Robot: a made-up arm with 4 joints.
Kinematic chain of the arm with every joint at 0, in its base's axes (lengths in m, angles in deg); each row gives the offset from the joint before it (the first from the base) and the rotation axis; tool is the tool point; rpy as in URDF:
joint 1: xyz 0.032 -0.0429 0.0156 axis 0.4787 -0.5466 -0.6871
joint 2: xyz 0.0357 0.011 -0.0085 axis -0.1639 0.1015 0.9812
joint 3: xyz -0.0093 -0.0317 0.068 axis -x
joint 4: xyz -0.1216 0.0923 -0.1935 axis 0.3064 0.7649 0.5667
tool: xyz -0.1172 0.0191 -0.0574 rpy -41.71 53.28 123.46
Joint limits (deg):
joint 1: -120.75..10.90
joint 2: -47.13..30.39
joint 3: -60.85..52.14
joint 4: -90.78..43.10
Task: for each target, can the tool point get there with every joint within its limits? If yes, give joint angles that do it. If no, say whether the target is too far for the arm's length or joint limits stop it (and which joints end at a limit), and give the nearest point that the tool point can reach.
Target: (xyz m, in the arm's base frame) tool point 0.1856 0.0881 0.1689
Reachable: no: joint limits stop it (at a limit: joint 1, joint 2, joint 3, joint 4) | nearest point 0.2444 0.2051 0.0938 | short by 0.151 m
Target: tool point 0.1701 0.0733 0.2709
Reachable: no: joint limits stop it (at a limit: joint 1, joint 2, joint 3, joint 4) | nearest point 0.0549 -0.0616 0.2809 | short by 0.178 m
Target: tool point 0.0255 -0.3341 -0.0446
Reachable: yes | joints -88.94 12.41 23.22 -75.52
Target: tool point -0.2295 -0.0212 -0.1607
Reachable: yes | joints -37.73 -24.70 4.57 -10.86
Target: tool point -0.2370 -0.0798 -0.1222
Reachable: yes | joints -31.53 0.18 -1.05 -7.97
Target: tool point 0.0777 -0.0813 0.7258
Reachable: no: too far | nearest point -0.0150 -0.0712 0.3263 | short by 0.410 m
